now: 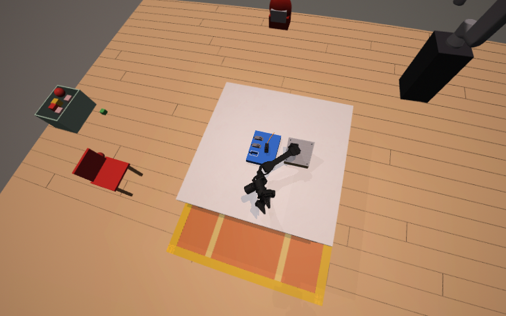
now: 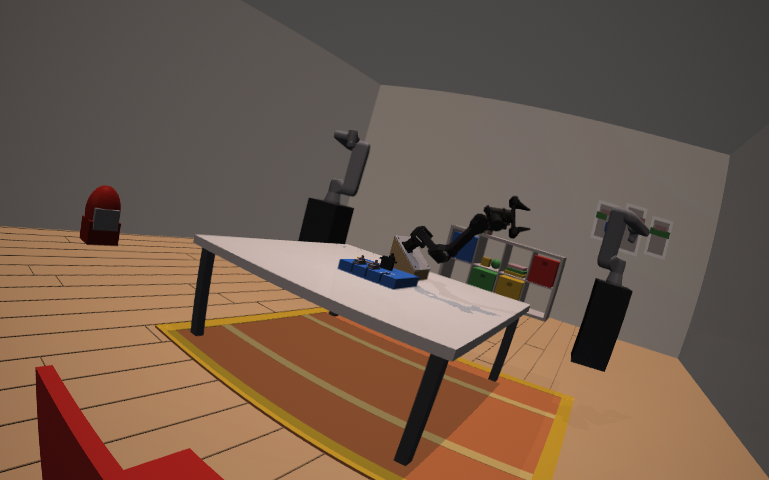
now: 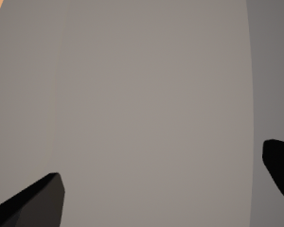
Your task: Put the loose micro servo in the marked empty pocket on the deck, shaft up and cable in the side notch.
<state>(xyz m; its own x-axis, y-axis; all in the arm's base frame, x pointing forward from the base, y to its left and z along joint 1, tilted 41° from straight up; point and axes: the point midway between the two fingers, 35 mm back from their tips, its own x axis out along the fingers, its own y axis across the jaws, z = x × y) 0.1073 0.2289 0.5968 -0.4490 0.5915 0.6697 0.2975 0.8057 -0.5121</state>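
Now: gripper tip 590 mm to the left of the blue deck, 420 mm above it and 110 mm short of it.
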